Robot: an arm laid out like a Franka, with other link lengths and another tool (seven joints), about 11 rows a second.
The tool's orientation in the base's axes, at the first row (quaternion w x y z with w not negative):
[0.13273, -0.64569, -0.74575, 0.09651]
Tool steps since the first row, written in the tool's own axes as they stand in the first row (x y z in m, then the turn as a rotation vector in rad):
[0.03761, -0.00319, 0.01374, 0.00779, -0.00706, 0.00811]
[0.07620, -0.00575, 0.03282, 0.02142, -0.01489, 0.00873]
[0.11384, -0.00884, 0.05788, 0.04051, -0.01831, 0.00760]
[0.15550, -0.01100, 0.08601, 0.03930, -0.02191, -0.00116]
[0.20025, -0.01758, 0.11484, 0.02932, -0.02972, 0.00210]
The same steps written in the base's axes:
[-0.01235, 0.03709, -0.00924, -0.01025, 0.00688, -0.00488]
[-0.02595, 0.07539, -0.02365, -0.01958, 0.01922, -0.00199]
[-0.04186, 0.11284, -0.04363, -0.02492, 0.03756, 0.00155]
[-0.05842, 0.15448, -0.06650, -0.02531, 0.03559, 0.01089]
[-0.07975, 0.19854, -0.08842, -0.03238, 0.02466, 0.00954]

